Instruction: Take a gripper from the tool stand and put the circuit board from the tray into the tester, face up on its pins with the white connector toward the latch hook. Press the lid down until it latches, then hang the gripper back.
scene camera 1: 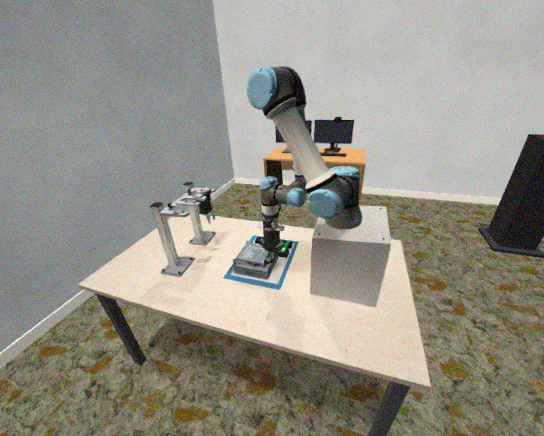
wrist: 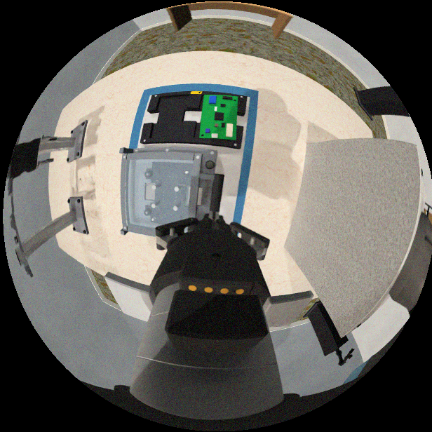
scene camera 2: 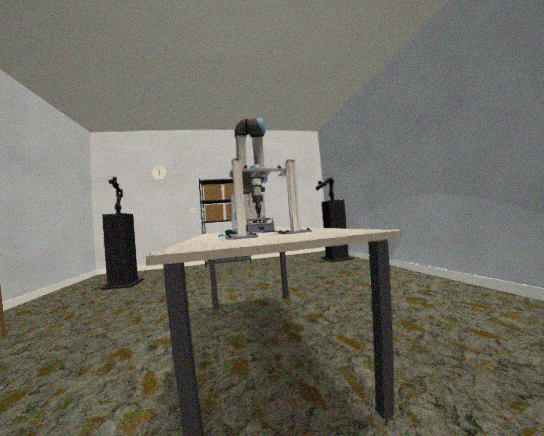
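Seen in the pictures: end effector, tool point: [scene camera 2: 257, 193]; arm's base, origin of the base link: [scene camera 1: 343, 219] [scene camera 2: 245, 195].
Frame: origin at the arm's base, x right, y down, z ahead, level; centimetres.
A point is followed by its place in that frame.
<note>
The arm carries the black adaptive gripper [scene camera 1: 271, 257] [scene camera 2: 258, 215] [wrist: 213, 219]. Its fingertips are together, with nothing visible between them, beside the latch side of the tester [scene camera 1: 251, 270] @[x -13.3, y 27.4, z 39.7 cm] [scene camera 2: 260, 227] @[x -4.4, y 28.6, z 51.3 cm] [wrist: 192, 162]. The clear lid [wrist: 170, 172] lies over the tester, and pins show through it; I cannot tell whether it is latched. The black latch part [wrist: 218, 192] is on the tester's right side in the wrist view. The green circuit board [scene camera 1: 286, 246] @[x 13.3, y 29.2, z 30.2 cm] [wrist: 218, 107] lies face up in the right half of the black tray [wrist: 172, 117], its white connector [wrist: 229, 130] toward the tester.
The tool stand [scene camera 1: 166, 240] @[x -20.1, y 13.6, z 82.4 cm] [wrist: 47, 233] is at the table's left, with another gripper [scene camera 1: 205, 204] [wrist: 25, 156] hanging on it. The large grey base block [scene camera 1: 345, 267] @[x -14.7, y 13.4, z -3.7 cm] [wrist: 355, 210] stands to the right. A blue border [scene camera 1: 287, 267] @[x -0.8, y 32.0, z 25.2 cm] [wrist: 248, 145] surrounds the tray and tester.
</note>
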